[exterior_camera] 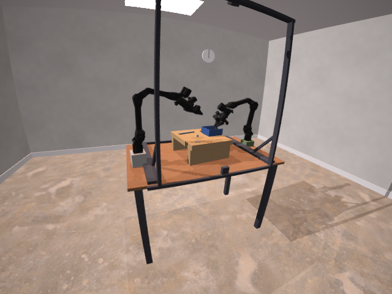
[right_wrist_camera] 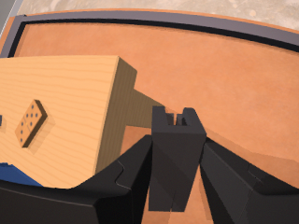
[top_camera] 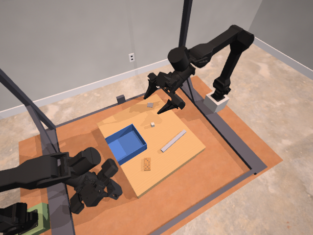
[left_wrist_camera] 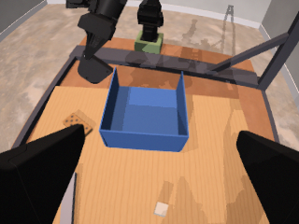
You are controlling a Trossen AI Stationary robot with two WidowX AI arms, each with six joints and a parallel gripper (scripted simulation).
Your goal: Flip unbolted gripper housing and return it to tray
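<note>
The gripper housing is 5 cm below my right hand and 3 cm to the left of it. The rest, counted from my right hand: wooden platform (26 cm to the left, 12 cm behind, 11 cm below); then blue tray (18 cm to the left, 12 cm behind, 4 cm below); then grey bar (34 cm to the left, 5 cm below, 2 cm behind).
</note>
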